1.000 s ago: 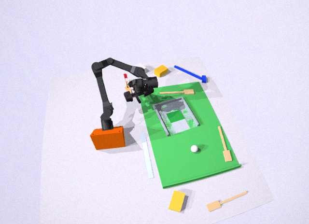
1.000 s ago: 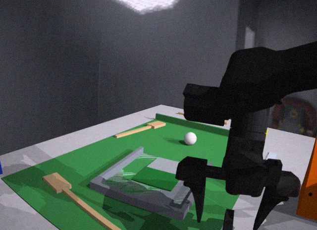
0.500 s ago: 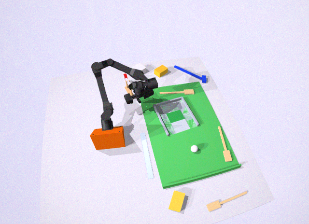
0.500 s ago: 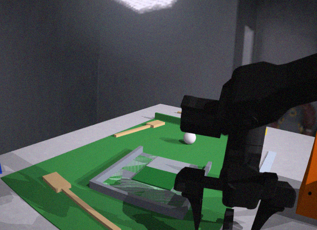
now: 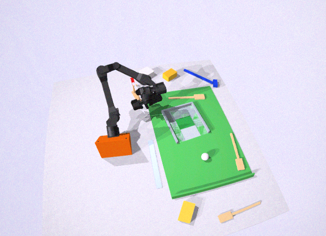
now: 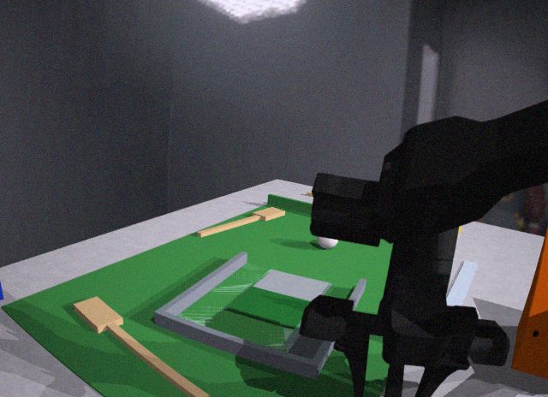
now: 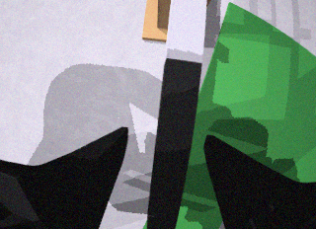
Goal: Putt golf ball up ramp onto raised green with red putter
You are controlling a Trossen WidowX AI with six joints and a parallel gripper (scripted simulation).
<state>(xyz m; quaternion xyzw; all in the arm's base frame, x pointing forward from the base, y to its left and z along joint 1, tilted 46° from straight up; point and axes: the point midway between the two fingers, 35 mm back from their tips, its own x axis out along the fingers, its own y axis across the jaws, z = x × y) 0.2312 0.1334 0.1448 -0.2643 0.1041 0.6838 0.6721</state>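
My gripper tip is now 40 mm past the pale strip, 380 mm to the left of it and 30 mm above it. Also, from my gripper tip: tan block: 30 mm behind, 130 mm to the left; then blue putter: 470 mm ahead, 200 mm to the left, 20 mm below; then white golf ball: 240 mm ahead, 430 mm to the right, 10 mm below.
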